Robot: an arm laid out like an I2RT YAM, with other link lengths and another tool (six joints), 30 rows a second.
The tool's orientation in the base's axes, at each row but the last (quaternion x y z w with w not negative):
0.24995 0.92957 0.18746 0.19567
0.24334 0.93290 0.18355 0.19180
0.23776 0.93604 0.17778 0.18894
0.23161 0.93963 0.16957 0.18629
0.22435 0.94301 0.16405 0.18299
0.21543 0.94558 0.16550 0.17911
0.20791 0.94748 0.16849 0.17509
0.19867 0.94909 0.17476 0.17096
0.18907 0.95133 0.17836 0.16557
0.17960 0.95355 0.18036 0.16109
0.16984 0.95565 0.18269 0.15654
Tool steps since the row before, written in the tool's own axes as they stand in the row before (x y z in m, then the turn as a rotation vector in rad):
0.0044 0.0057 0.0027 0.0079 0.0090 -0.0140
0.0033 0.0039 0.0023 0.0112 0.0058 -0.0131
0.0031 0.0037 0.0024 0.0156 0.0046 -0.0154
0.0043 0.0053 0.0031 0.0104 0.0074 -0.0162
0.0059 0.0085 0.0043 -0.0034 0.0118 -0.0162
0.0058 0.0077 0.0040 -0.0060 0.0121 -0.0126
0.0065 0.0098 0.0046 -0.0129 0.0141 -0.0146
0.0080 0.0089 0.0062 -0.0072 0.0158 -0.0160
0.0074 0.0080 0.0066 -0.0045 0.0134 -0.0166
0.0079 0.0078 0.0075 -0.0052 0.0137 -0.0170
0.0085 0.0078 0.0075 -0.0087 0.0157 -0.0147
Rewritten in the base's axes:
0.0000 0.0076 -0.0009 -0.0092 0.0080 0.0138
-0.0001 0.0055 -0.0012 -0.0127 0.0073 0.0108
-0.0001 0.0052 -0.0013 -0.0177 0.0080 0.0111
-0.0002 0.0073 -0.0017 -0.0128 0.0076 0.0143
0.0000 0.0110 -0.0021 0.0003 0.0047 0.0198
-0.0006 0.0102 -0.0021 0.0041 0.0045 0.0174
-0.0004 0.0125 -0.0019 0.0098 0.0026 0.0218
-0.0016 0.0128 -0.0039 0.0049 0.0062 0.0222
-0.0015 0.0118 -0.0044 0.0016 0.0051 0.0211
-0.0020 0.0121 -0.0054 0.0022 0.0050 0.0218
-0.0028 0.0123 -0.0055 0.0067 0.0061 0.0214

